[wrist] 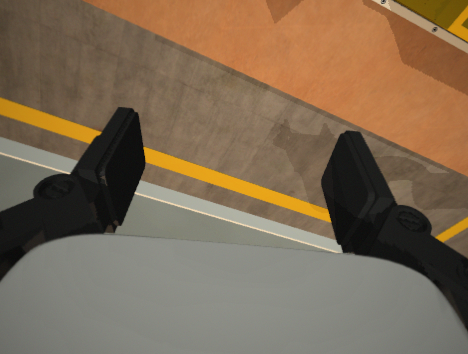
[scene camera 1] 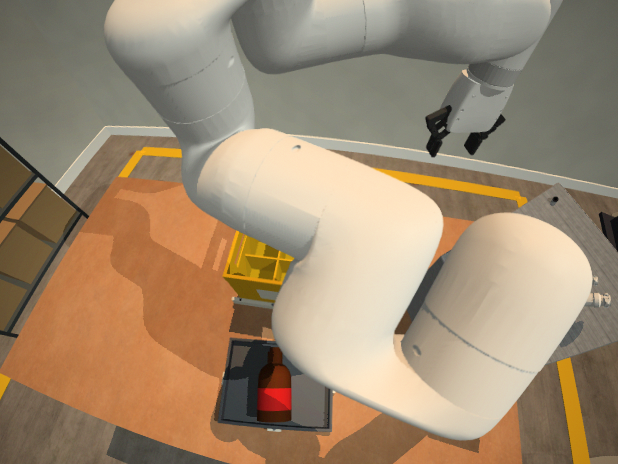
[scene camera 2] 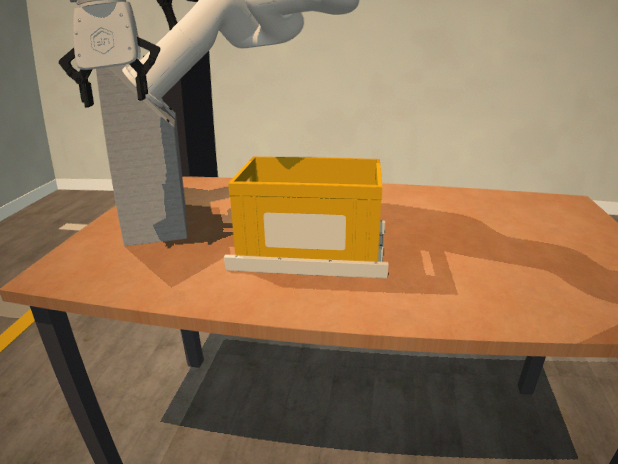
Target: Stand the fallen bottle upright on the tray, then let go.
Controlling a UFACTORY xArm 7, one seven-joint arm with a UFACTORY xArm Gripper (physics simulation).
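Frame: origin at the arm's base, x ahead, y left, z up, level; centimetres.
Seen in the pictures: gripper, fingertip midpoint: (wrist: 237, 146) (scene camera 1: 449, 151) (scene camera 2: 115, 103).
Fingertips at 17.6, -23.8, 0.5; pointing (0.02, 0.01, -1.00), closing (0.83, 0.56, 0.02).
Note:
A point is followed by its place in that frame, as x, y, z.
The brown bottle with a red label (scene camera 1: 274, 400) {31.7, 30.9, -25.5} lies on its side in the dark grey tray (scene camera 1: 311, 407) {24.0, 29.4, -32.8}, its neck toward the yellow crate. The arm overlaps the tray's upper right part in scene camera 1. The bottle and tray do not show in scene camera 2 or the wrist view. My gripper (scene camera 1: 452, 150) {17.6, -23.8, 0.5} (scene camera 2: 115, 100) {17.6, -23.8, 0.5} (wrist: 237, 146) {17.6, -23.8, 0.5} is open and empty, with its fingers pointing down. It hangs high and well apart from the bottle, on the far side of the crate from the tray. Floor and a table edge show between and beyond its fingers in the wrist view.
The yellow crate with dividers (scene camera 1: 250, 289) {47.1, 12.6, -22.1} (scene camera 2: 367, 230) {55.1, -4.4, -24.2} (wrist: 425, 7) {31.1, -11.3, -21.1} stands on the orange table (scene camera 1: 75, 300) {98.9, 38.9, -33.3} (scene camera 2: 500, 315) {80.9, -9.1, -33.3} (wrist: 320, 60) {33.1, -22.5, -33.4} beside the tray. A grey pedestal (scene camera 1: 565, 215) {-0.2, -9.5, 7.4} (scene camera 2: 135, 175) {5.9, -10.9, -17.2} carries the arm. A shelf rack (scene camera 1: 82, 214) with boxes stands at the left.

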